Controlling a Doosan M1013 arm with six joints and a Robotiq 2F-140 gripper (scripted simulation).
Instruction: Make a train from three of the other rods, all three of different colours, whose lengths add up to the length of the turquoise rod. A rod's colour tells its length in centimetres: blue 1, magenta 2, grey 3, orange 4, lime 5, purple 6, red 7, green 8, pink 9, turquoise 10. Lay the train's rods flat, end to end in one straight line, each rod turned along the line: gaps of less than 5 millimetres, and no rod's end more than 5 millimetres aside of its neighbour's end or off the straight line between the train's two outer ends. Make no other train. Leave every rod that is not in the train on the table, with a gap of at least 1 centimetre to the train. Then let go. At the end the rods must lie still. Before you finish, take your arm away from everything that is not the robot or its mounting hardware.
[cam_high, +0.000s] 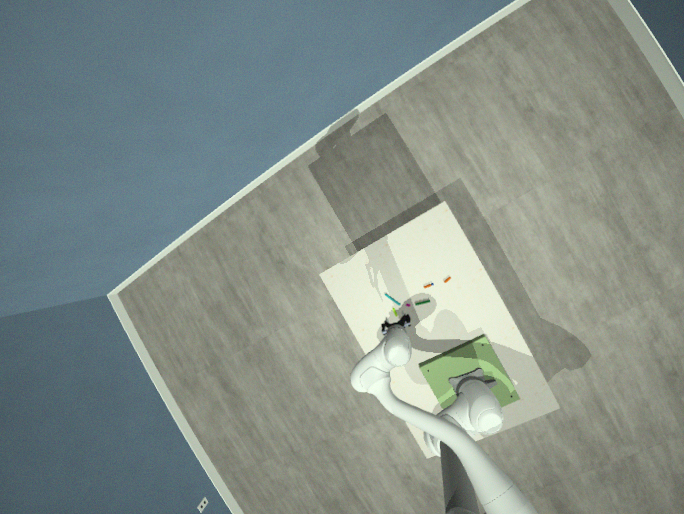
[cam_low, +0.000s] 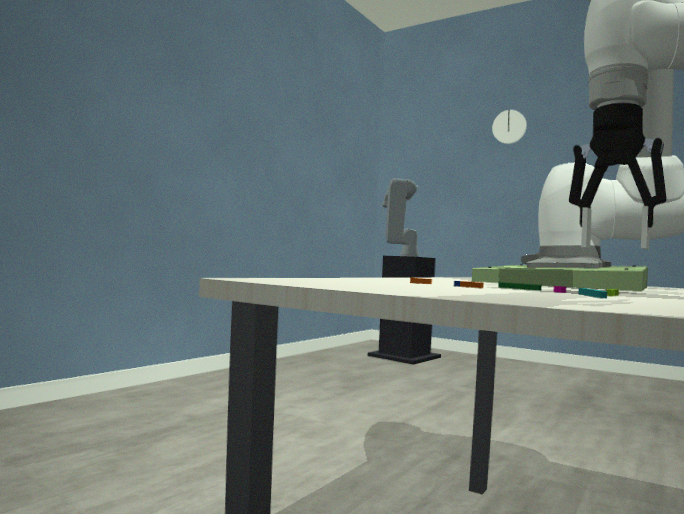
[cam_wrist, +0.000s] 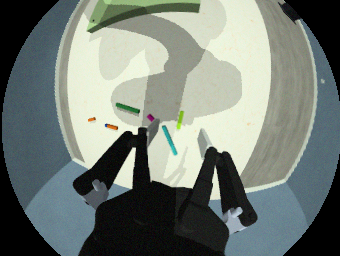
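Now: the lime rod 100 mm below my hand. From my hand the other things lie so: green rod: 160 mm to the right, 100 mm below, 10 mm behind; then magenta rod: 100 mm below, 80 mm to the right, 10 mm ahead; then turquoise rod: 100 mm below, 70 mm ahead, 20 mm to the right.
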